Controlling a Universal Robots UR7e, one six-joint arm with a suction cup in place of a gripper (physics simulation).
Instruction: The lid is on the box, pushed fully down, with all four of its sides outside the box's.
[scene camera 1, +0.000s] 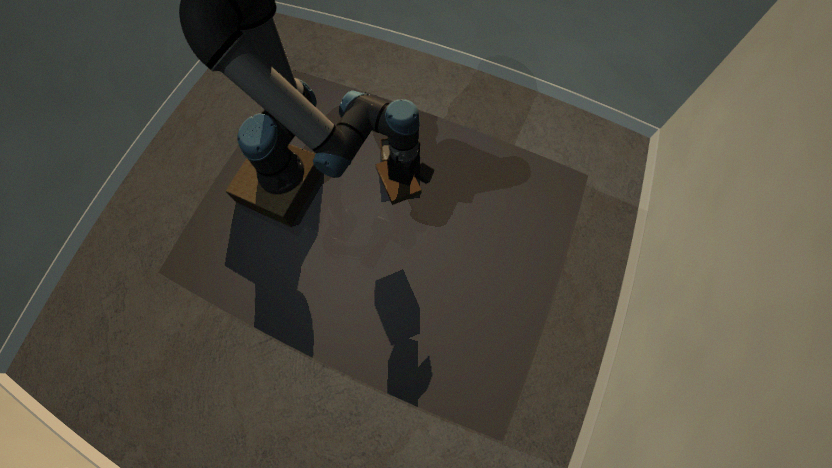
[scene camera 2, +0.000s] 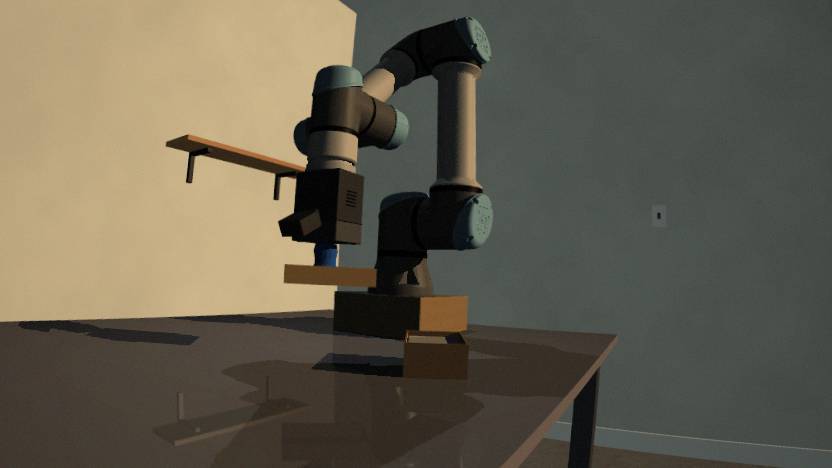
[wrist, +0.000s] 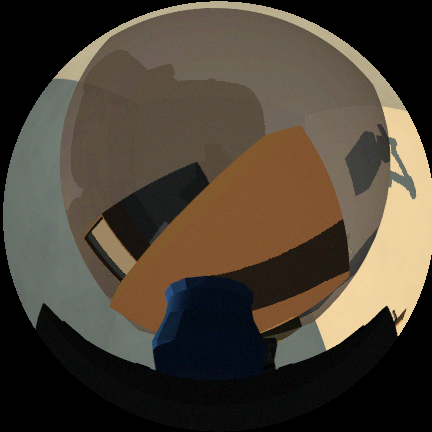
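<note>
The lid, a flat orange-brown piece with shallow sides, hangs about level in the air. My gripper, a blue suction cup, is against its top and holds it; the cup is hidden in scene camera 1. The open-topped brown box stands upright on the table, with a pale surface showing inside. The lid is higher than the box and apart from it, to its left in scene camera 2. The arm and lid partly cover the box in scene camera 1, and the lid partly covers it in the wrist view.
The arm's base stands on a wooden block, behind the box in scene camera 2. The dark glossy table carries shadows and reflections. A wall shelf is behind the arm at the left. The table's right edge runs near the box.
</note>
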